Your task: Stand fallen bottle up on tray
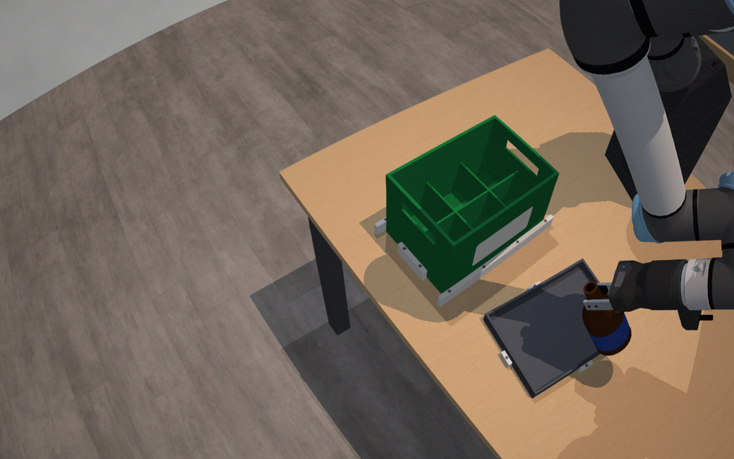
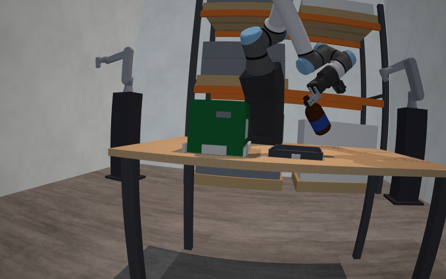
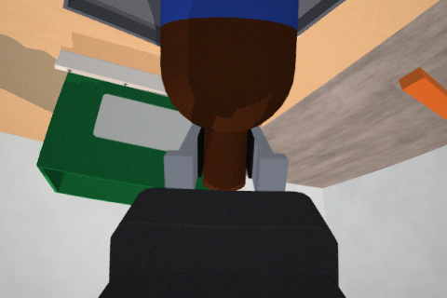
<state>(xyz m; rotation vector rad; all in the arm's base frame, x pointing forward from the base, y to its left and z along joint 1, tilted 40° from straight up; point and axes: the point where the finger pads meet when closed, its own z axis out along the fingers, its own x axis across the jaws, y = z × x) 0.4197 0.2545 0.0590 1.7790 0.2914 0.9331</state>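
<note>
The brown bottle lies 40 mm below my hand, 20 mm to the left of it and 20 mm behind it. The rest, counted from my hand: green crate 320 mm to the right, 120 mm below, 20 mm ahead; dark grey tray 190 mm below, 40 mm to the right, 10 mm behind.
</note>
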